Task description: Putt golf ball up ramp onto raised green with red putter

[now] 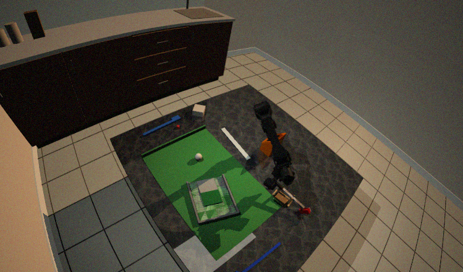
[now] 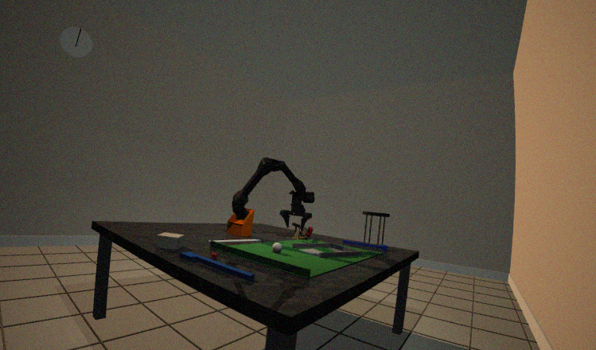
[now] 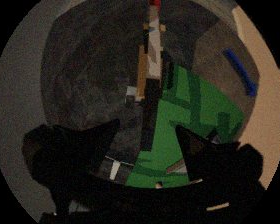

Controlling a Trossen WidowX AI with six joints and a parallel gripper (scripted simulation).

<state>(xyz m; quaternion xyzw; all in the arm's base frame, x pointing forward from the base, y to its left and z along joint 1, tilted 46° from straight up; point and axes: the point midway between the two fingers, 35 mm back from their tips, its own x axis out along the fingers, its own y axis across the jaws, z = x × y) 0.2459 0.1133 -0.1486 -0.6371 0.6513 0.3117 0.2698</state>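
The white strip is 37 cm to the right of my gripper tip, 12 cm behind it and 6 cm below it. From my gripper tip the other things lie so: white golf ball (43 cm to the right, 16 cm ahead, 4 cm below); small wooden rack (9 cm to the left, 3 cm below, 1 cm behind); red putter (13 cm to the left, 1 cm below, 1 cm behind).
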